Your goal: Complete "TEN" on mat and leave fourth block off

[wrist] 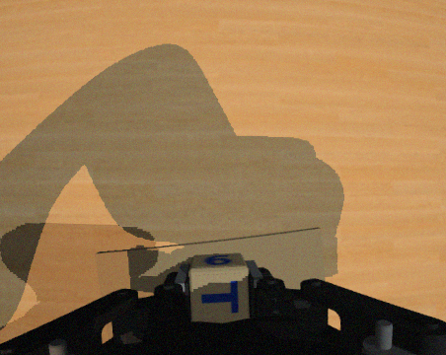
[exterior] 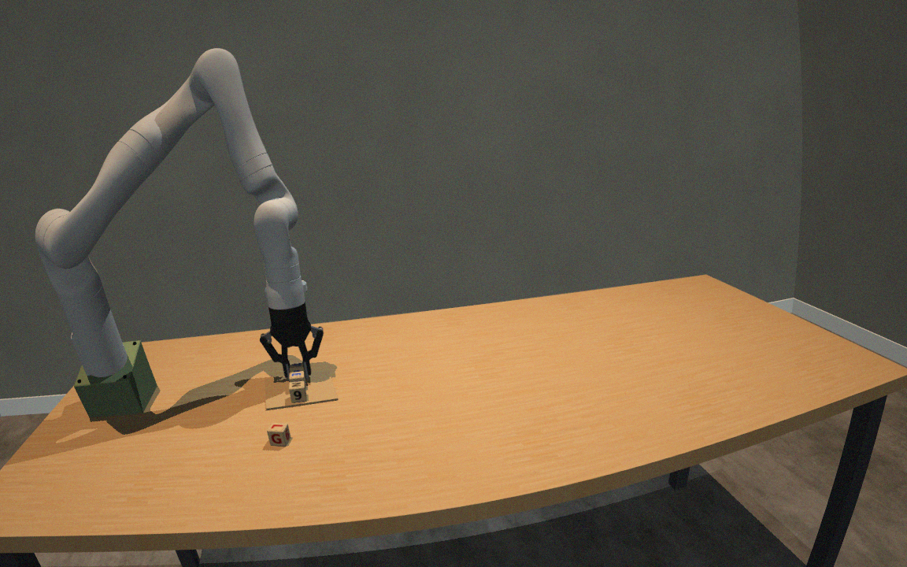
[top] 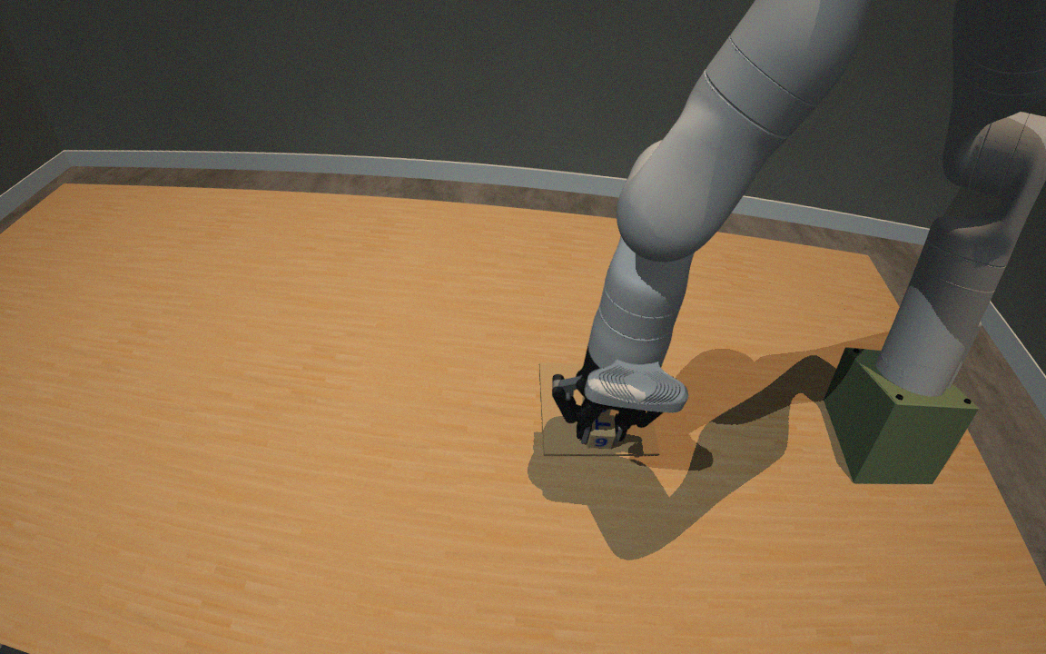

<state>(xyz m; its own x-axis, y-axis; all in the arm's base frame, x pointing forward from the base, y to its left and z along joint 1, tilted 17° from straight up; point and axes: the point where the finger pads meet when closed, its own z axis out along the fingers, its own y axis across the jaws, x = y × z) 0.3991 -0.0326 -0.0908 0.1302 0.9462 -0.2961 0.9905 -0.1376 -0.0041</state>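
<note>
Right now my hand is 5 cm to the left of the E block and 1 cm past it. The rest, counted from my hand: N block: 10 cm to the right, 1 cm behind; tan mat: 5 cm to the right, 2 cm below, 1 cm behind.
</note>
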